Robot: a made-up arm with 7 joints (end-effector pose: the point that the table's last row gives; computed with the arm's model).
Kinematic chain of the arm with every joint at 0, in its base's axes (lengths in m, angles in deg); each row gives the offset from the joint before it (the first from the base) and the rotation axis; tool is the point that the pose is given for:
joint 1: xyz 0 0 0.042 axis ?
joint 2: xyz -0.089 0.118 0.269 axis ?
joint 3: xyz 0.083 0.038 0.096 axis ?
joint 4: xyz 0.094 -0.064 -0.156 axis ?
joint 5: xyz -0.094 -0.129 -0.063 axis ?
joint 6: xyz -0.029 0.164 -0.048 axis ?
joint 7: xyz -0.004 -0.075 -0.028 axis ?
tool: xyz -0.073 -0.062 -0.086
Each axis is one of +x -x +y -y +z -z.
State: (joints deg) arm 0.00 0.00 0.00 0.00 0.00 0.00 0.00
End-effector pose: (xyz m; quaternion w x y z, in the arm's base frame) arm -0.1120 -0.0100 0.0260 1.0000 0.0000 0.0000 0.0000
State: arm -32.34 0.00 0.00 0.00 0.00 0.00 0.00
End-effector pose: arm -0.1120 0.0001 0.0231 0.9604 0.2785 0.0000 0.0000
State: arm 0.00 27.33 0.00 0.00 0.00 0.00 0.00
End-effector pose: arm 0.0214 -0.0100 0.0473 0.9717 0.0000 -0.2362 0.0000
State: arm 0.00 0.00 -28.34 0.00 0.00 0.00 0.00
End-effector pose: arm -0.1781 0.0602 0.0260 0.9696 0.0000 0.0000 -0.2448
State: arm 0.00 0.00 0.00 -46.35 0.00 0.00 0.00
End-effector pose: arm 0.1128 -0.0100 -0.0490 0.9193 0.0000 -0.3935 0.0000
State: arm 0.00 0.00 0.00 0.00 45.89 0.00 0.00
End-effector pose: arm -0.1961 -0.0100 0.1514 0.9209 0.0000 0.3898 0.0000
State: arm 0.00 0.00 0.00 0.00 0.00 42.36 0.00
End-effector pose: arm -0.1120 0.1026 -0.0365 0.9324 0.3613 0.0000 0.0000
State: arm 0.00 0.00 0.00 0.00 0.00 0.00 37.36
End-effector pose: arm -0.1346 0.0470 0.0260 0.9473 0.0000 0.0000 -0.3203
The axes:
joint 1: -x
joint 2: -y
joint 3: +z
joint 4: +y
joint 5: +y
joint 6: +x
joint 7: -z

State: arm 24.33 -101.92 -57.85 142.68 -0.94 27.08 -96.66
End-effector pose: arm 0.1026 0.2188 0.2160 0.2376 0.4553 0.1996 -0.8345
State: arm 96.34 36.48 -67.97 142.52 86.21 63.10 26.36
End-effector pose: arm 0.0604 0.4889 0.1502 0.1375 -0.2901 -0.6014 0.7316
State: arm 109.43 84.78 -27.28 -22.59 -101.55 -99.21 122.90
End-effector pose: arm 0.0838 0.3427 -0.0604 0.1287 -0.9624 0.2336 0.0508
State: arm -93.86 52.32 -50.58 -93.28 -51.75 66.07 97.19
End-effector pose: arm 0.2079 -0.4456 -0.0020 0.1901 -0.4732 0.6681 0.5418
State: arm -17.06 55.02 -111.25 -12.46 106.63 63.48 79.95
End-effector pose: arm 0.0347 0.0871 0.4855 0.2605 -0.6726 -0.6780 0.1419
